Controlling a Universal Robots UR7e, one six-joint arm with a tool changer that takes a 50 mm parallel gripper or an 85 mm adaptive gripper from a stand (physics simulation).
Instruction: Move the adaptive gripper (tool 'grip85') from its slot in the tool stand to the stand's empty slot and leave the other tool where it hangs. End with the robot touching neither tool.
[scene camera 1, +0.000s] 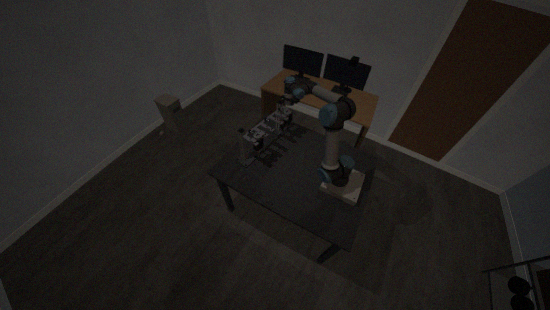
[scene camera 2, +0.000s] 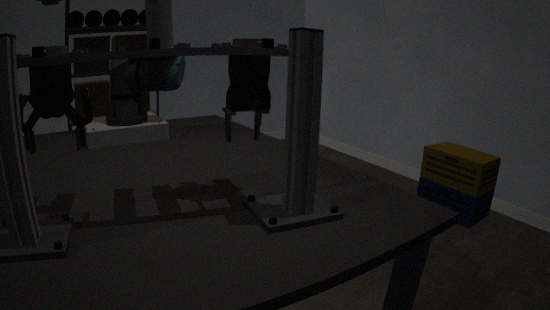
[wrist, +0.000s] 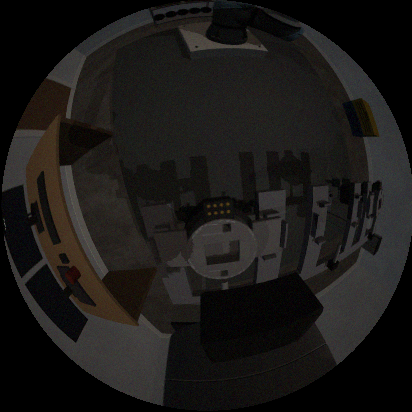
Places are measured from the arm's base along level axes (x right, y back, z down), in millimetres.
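Pixels of known places: arm's base at its link origin: (scene camera 1: 338, 178) (scene camera 2: 126, 121) (wrist: 225, 35).
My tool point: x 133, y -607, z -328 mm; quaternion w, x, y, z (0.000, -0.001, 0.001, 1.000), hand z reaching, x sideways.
Observation:
Ahead of a thing's pixels: the offset from my tool point to its top centre. "spot": to the spot under its first point. Level surfaces: height alone.
The adaptive gripper (scene camera 2: 55, 141) hangs in the slot by the left post in scene camera 2, its fingers apart and empty. Its round pale top plate {spot: dx +20, dy +6, dz +84 mm} (wrist: 197, 250) shows bare in the wrist view. The arm's dark tool coupling (wrist: 260, 317) is above it and apart from it, carrying no tool; its underside is at the top edge of scene camera 2. The tool stand (scene camera 1: 265, 128) (scene camera 2: 305, 120) (wrist: 270, 240) has an empty middle slot. The other tool {dx -360, dy +7, dz +84 mm} (scene camera 2: 248, 82) hangs upright by the right post, its two fingers apart. Scene camera 1 is dark and shows the tools poorly.
The stand's feet rest on the dark table {dz +384 mm} (scene camera 1: 295, 190). The robot's white base plate (scene camera 1: 350, 192) (scene camera 2: 127, 135) (wrist: 225, 49) is across the table. A wooden desk (scene camera 1: 367, 107) with two monitors stands behind the arm. A yellow and blue box (scene camera 2: 457, 172) stands beyond the table.

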